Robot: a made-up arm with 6 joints. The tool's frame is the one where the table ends. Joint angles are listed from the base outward.
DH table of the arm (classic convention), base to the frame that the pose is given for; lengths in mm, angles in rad. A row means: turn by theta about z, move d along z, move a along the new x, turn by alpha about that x. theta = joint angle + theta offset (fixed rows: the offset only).
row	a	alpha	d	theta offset
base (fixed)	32.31	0	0	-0.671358
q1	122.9	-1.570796	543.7	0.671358
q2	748.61	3.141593	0	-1.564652
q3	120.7	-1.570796	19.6	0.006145
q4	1	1.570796	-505.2	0
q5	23.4	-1.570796	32.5	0
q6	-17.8	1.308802	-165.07	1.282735
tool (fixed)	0	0	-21.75	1.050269
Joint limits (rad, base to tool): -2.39..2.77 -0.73..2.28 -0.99..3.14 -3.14..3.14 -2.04..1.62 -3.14..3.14
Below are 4 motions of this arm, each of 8 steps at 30 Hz.
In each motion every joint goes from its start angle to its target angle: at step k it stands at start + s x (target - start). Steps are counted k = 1, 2, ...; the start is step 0. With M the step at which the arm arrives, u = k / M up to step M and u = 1 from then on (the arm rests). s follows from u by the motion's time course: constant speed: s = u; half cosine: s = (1 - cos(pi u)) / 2; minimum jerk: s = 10 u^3 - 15 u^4 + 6 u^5.
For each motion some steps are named. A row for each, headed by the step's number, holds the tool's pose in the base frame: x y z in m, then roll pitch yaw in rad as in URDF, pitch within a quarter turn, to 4 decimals.
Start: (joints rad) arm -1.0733 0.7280 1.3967 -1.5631 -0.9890 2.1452
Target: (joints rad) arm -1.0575 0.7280 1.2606 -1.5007 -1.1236 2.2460
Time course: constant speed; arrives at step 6
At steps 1, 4, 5, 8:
1: 0.6338 -0.9283 1.5389 0.6797 0.8606 2.9460
4: 0.6584 -0.9412 1.4997 0.7266 0.7768 3.0120
5: 0.6661 -0.9448 1.4862 0.7391 0.7490 3.0331
8: 0.6737 -0.9480 1.4725 0.7501 0.7213 3.0539

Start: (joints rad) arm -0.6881 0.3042 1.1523 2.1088 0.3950 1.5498
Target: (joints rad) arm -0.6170 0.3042 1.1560 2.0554 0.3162 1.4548
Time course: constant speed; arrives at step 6
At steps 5, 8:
5: 0.6291 -0.3550 1.8368 -2.6754 0.2080 -2.9966
8: 0.6308 -0.3489 1.8394 -2.6929 0.2281 -2.9797

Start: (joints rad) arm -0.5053 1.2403 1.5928 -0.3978 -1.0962 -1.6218
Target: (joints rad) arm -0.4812 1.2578 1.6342 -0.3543 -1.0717 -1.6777
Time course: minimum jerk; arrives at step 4
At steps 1, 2, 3, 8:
1: 1.2635 -0.6674 0.9738 -2.8864 -1.1453 -2.6723
2: 1.2697 -0.6585 0.9752 -2.8662 -1.1379 -2.7040
3: 1.2757 -0.6494 0.9767 -2.8469 -1.1296 -2.7346
8: 1.2772 -0.6471 0.9771 -2.8420 -1.1273 -2.7424

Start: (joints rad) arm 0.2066 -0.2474 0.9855 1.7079 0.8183 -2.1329
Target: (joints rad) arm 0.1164 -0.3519 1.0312 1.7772 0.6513 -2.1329
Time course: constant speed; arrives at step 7
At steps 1, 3, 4, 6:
1: 0.0231 0.1035 1.8758 -0.3395 0.9514 -2.5706
3: -0.0162 0.0910 1.8788 -0.3754 1.0121 -2.6588
4: -0.0364 0.0854 1.8798 -0.3982 1.0424 -2.7068
6: -0.0776 0.0755 1.8804 -0.4561 1.1025 -2.8135

